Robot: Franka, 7 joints.
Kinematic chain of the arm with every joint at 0, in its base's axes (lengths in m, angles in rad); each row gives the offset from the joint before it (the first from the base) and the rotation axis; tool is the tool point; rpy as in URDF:
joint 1: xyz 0 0 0.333 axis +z
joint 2: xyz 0 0 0 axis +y
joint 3: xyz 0 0 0.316 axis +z
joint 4: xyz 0.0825 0 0 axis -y
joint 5: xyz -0.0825 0 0.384 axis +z
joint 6: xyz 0 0 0 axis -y
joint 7: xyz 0.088 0 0 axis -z
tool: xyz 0 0 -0.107 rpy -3.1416 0 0
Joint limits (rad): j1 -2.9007..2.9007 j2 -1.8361..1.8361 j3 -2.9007..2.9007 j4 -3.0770..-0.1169 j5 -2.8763..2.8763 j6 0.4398..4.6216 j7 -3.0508..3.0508
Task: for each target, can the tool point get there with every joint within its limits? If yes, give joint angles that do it. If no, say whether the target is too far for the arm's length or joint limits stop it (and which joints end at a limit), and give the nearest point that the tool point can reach.
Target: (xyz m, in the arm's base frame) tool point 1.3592 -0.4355 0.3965
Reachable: no: too far | nearest point 0.8162 -0.2615 0.3711 | short by 0.571 m
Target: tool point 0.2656 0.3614 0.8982
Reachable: yes | joints 0.1163 -0.4255 0.5416 -1.6457 -0.5361 2.7011 -0.9497
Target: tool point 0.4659 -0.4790 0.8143
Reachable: yes | joints -0.9992 0.6113 0.6185 -0.4610 -0.5784 1.8544 -0.9915
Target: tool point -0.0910 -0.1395 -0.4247
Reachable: no: joint limits stop it (at a limit: joint 2) | nearest point -0.0989 -0.1516 -0.3508 | short by 0.075 m
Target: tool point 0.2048 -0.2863 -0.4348
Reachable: no: joint limits stop it (at a limit: joint 2) | nearest point 0.1997 -0.2792 -0.3574 | short by 0.078 m
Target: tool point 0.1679 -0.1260 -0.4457
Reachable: no: joint limits stop it (at a limit: joint 2) | nearest point 0.1763 -0.1323 -0.3570 | short by 0.089 m
